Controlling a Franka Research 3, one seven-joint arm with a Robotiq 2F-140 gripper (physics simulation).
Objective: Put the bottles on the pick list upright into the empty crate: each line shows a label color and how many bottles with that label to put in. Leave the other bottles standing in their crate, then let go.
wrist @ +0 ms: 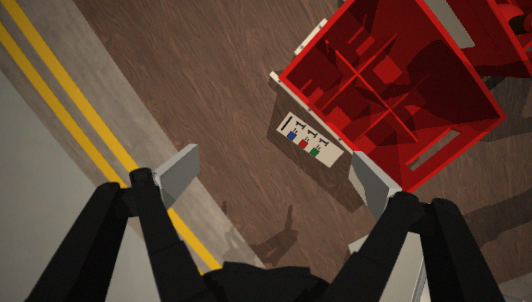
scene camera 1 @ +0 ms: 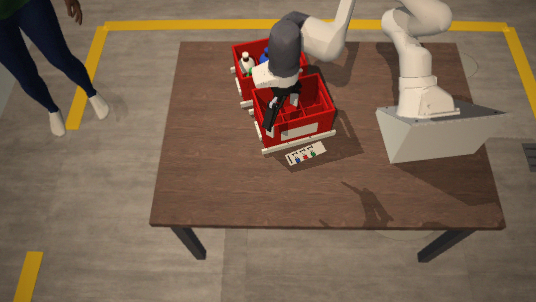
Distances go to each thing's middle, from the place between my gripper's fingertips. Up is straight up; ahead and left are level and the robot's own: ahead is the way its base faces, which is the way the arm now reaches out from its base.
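There's the pick list (wrist: 292, 127), and my gripper is 29 cm above it, 10 cm past it and 2 cm to the left of it.
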